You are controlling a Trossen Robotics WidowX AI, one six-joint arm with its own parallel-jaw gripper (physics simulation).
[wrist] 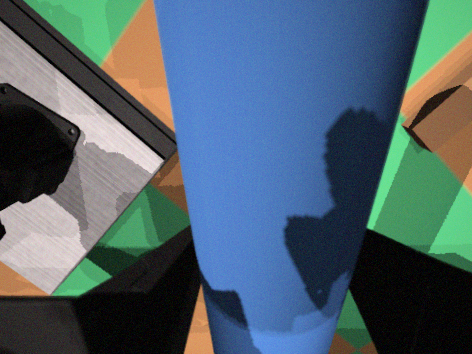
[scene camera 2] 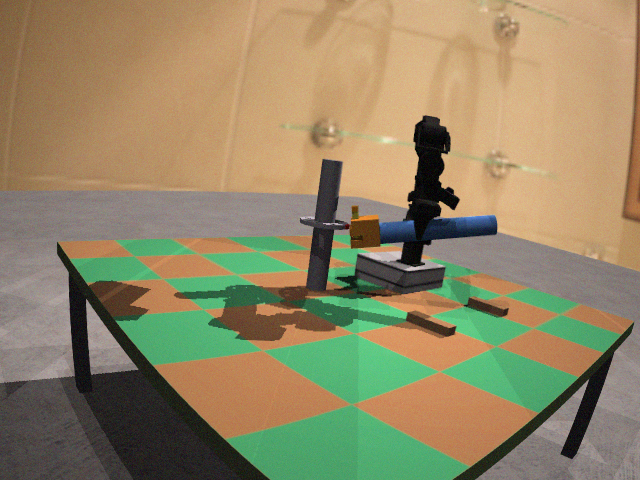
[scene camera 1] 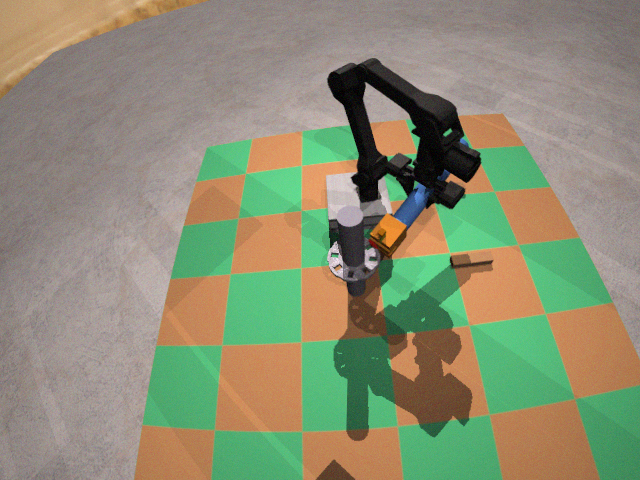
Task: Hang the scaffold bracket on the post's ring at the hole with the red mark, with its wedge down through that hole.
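Note:
The bracket has a blue tube and an orange head. My gripper is shut on the tube and holds it nearly level above the table. The yellow-olive wedge sticks up from the head. The grey post carries a pale ring with holes. A red mark shows at the ring's edge, right beside the head. In scene camera 2 the head's front is at about ring height. The red-marked hole is hidden; contact is unclear.
The arm's pale base block stands behind the post. Two brown bars lie on the chequered table; one bar also shows in scene camera 1.

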